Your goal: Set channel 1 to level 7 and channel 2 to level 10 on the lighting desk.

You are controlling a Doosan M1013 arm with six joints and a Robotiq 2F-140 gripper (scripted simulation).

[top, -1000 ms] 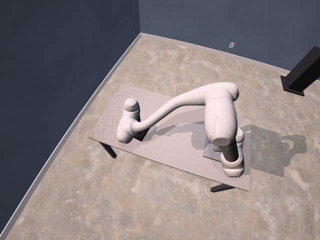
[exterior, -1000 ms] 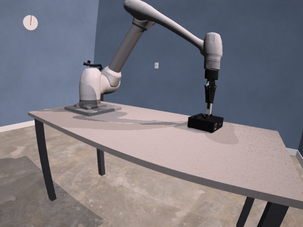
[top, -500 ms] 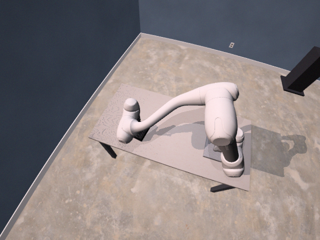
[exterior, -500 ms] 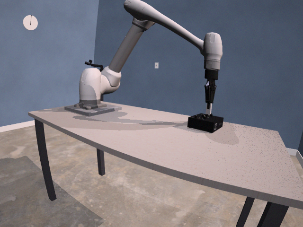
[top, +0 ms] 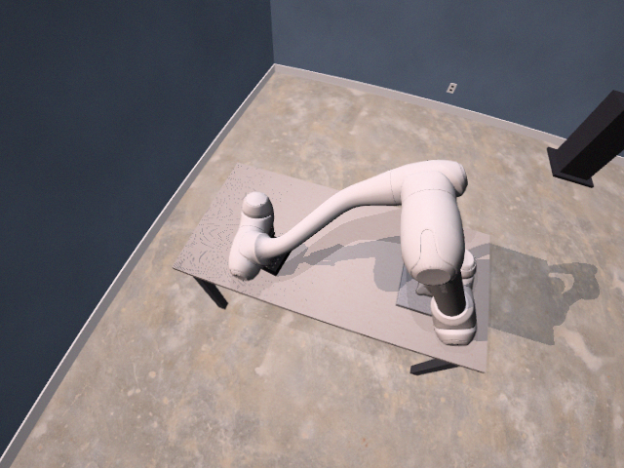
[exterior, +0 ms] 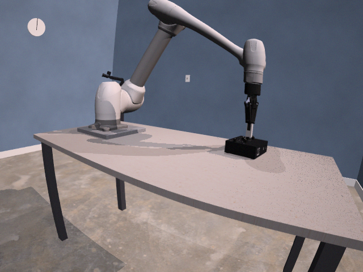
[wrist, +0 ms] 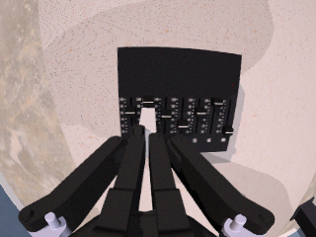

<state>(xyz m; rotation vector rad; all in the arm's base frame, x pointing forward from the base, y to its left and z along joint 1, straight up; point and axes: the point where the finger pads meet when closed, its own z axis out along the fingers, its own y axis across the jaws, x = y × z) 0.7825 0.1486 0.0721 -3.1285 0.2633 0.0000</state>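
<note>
My hand is 1 cm short of the fader, 2 cm to the right of it and 3 cm above it.
</note>
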